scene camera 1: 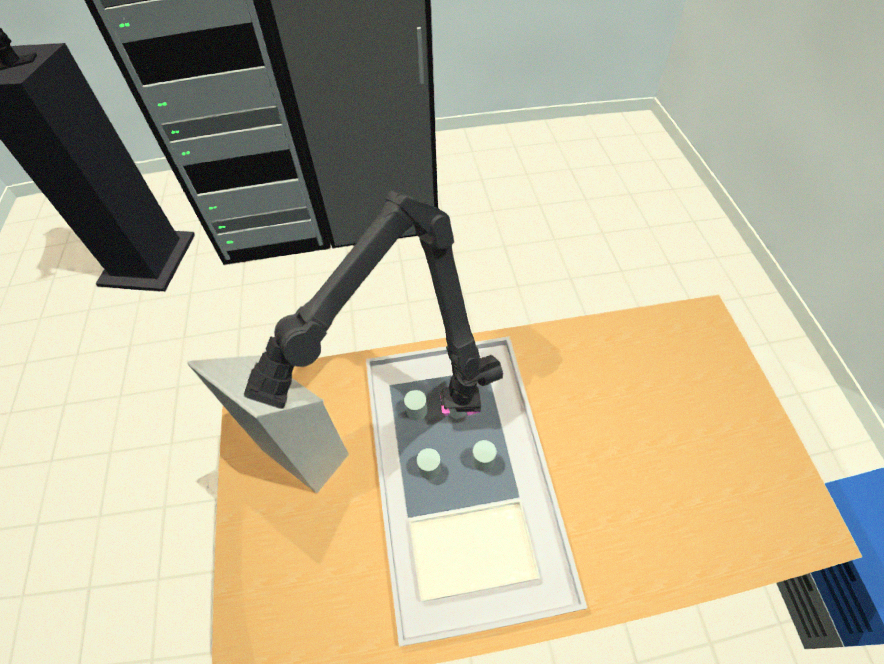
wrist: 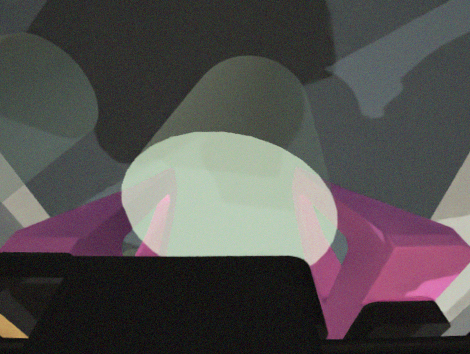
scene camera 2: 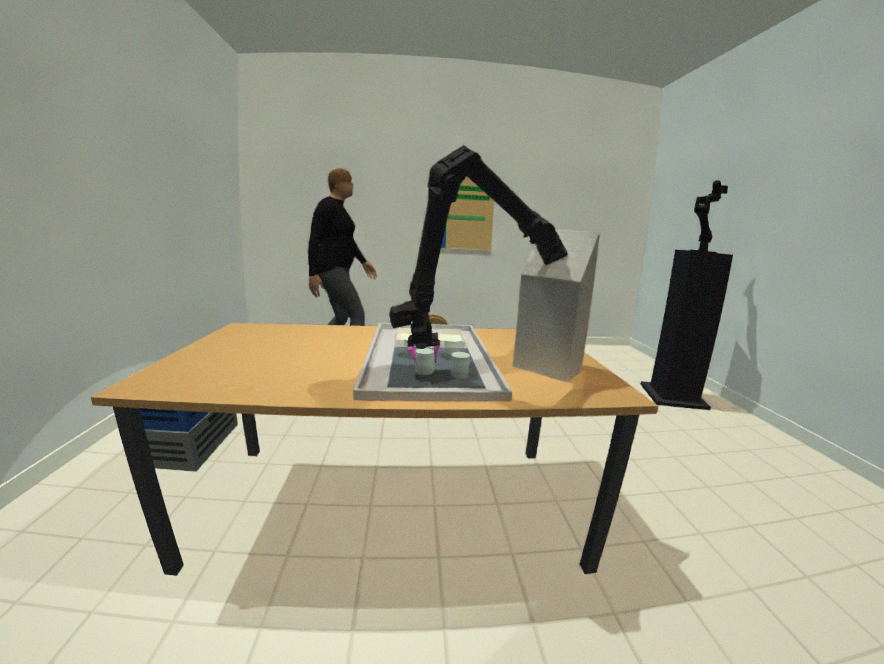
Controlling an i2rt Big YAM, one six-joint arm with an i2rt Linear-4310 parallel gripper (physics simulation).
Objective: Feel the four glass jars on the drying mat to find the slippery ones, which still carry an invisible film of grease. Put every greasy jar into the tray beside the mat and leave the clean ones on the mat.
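Where they show: gripper, fingertip midpoint: point(scene camera 1: 456, 413) point(wrist: 234, 178) point(scene camera 2: 426, 363); arm's base at its link origin: point(scene camera 1: 266, 391) point(scene camera 2: 551, 249).
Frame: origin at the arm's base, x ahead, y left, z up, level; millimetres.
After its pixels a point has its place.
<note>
My gripper point(scene camera 1: 458, 409) @[x 395, y 181, z -411 mm] point(scene camera 2: 424, 353) @[x 395, y 181, z -411 mm] point(wrist: 234, 178) @[x 395, y 181, z -411 mm] points down at the back right of the dark drying mat point(scene camera 1: 457, 494) @[x 420, y -49, z -436 mm] point(scene camera 2: 435, 383) @[x 336, y 284, z -436 mm] in scene camera 1. Its magenta fingers are shut on a pale green glass jar point(scene camera 1: 458, 413) @[x 400, y 175, z -396 mm] point(scene camera 2: 425, 364) @[x 384, y 236, z -394 mm] point(wrist: 230, 215) @[x 395, y 212, z -356 mm], one on each side. The jar is upright at mat level; whether its base touches the mat is unclear. A second jar point(scene camera 1: 415, 401) @[x 275, y 184, z -362 mm] point(scene camera 2: 460, 365) @[x 268, y 219, z -389 mm] point(wrist: 45, 90) @[x 300, y 206, z -407 mm] stands beside it. Two more jars, one at left point(scene camera 1: 428, 459) @[x 335, y 16, z -361 mm] and one at right point(scene camera 1: 484, 451) @[x 483, y 55, z -362 mm], stand nearer the cream tray point(scene camera 1: 471, 551) @[x 472, y -195, z -438 mm]. No grease shows.
A grey raised rim point(scene camera 1: 557, 514) @[x 690, y -83, z -411 mm] point(scene camera 2: 432, 394) @[x 318, y 404, z -419 mm] surrounds mat and tray on the wooden table point(scene camera 1: 657, 428) @[x 994, y 204, z -440 mm] point(scene camera 2: 185, 371) @[x 1181, y 475, z -441 mm]. The arm's grey slanted pedestal point(scene camera 1: 307, 435) @[x 64, y -33, z -150 mm] point(scene camera 2: 550, 321) @[x -16, y 94, z -241 mm] stands beside it. A person point(scene camera 2: 333, 235) is beyond the table.
</note>
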